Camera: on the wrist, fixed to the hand. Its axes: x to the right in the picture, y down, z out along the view.
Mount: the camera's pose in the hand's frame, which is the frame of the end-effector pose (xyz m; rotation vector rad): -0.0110 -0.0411 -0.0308 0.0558 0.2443 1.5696
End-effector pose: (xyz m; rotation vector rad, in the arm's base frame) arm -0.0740 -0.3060 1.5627 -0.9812 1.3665 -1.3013
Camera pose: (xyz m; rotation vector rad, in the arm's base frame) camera -0.1046 -0.2931 1.6034 0.4157 1.6197 -0.2042
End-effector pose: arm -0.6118 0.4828 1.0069 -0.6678 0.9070 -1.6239
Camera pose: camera -0.6563 0.5043 1.0248 0.3421 1.0814 -0.2826
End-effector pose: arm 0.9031 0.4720 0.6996 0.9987 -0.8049 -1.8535
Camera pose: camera 0.9178 0.4951 0.6548 0.3060 -1.0101 -0.3490
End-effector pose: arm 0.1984 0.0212 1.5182 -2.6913 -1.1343 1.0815
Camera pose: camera 0.1863 0.0514 1.5594 2.5512 -1.0324 -0.4740
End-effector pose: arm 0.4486 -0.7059 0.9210 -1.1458 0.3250 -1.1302
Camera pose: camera 0.3996 -0.7125 0.9387 -0.3890 1.1110 0.1439
